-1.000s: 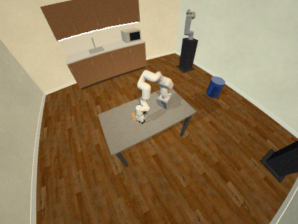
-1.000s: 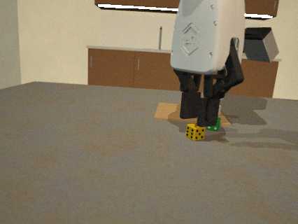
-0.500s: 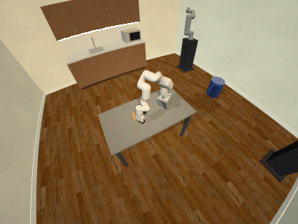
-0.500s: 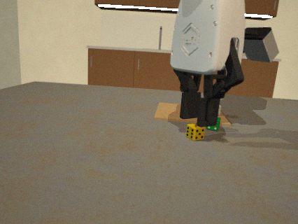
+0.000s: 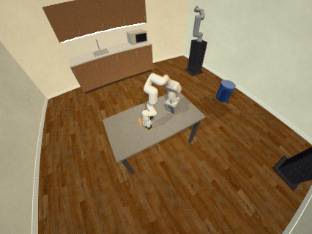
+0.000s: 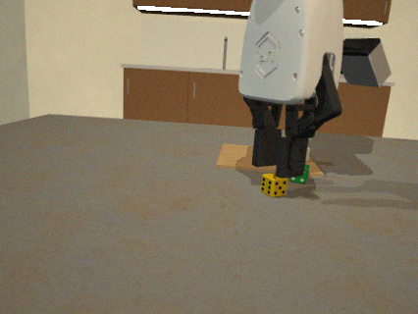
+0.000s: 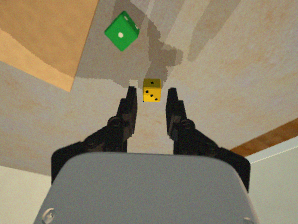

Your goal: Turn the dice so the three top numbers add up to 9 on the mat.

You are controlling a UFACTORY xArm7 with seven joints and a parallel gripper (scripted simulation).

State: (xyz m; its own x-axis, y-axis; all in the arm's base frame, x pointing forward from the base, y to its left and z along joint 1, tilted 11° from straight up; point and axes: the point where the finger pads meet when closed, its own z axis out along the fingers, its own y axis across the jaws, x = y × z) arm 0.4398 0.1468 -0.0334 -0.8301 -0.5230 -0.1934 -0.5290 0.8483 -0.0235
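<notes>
The yellow die is 40 mm below my hand. Round my hand: tan mat: 150 mm to the right, 40 mm below; white die: 150 mm to the right, 50 mm behind, 30 mm below; green die: 50 mm to the right, 40 mm below, 40 mm behind.
</notes>
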